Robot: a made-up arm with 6 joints.
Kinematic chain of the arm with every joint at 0, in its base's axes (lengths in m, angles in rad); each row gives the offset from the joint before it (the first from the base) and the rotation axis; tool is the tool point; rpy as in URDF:
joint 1: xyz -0.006 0 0.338 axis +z
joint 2: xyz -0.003 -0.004 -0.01 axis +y
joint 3: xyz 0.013 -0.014 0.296 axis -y
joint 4: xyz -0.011 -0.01 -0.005 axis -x
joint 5: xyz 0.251 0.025 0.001 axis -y
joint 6: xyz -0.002 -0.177 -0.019 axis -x
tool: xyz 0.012 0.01 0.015 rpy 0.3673 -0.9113 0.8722
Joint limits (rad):
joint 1: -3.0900..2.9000
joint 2: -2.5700..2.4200
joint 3: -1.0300..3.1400
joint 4: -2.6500..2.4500
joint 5: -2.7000..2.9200
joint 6: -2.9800..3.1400
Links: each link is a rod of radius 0.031 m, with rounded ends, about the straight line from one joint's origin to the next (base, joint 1, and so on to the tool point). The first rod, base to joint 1, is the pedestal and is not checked.
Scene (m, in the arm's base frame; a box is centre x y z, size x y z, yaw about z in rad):
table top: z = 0
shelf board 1: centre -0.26 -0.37 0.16 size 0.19 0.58 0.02 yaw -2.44
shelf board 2: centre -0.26 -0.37 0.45 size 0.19 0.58 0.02 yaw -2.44
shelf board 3: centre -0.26 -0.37 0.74 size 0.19 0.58 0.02 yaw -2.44
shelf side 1: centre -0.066 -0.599 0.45 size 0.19 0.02 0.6 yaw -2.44
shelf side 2: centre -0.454 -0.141 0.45 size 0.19 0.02 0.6 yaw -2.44
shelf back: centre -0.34 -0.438 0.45 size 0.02 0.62 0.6 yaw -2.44
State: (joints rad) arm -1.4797 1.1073 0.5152 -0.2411 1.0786 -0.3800
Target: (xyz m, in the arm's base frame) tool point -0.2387 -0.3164 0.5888
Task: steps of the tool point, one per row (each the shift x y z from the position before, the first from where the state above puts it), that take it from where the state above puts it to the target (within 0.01 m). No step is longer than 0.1 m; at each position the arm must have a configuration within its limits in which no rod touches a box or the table.
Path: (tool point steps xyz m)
1: 0.0834 0.0472 -0.0030
2: 0.0588 0.0730 0.0030
3: -0.0308 -0.0052 0.0808
4: -0.0377 0.0175 0.0811
5: -0.0387 0.0413 0.0759
6: -0.0335 0.0641 0.0657
7: -0.0450 -0.0480 0.0083
8: -0.0571 -0.0383 -0.0083

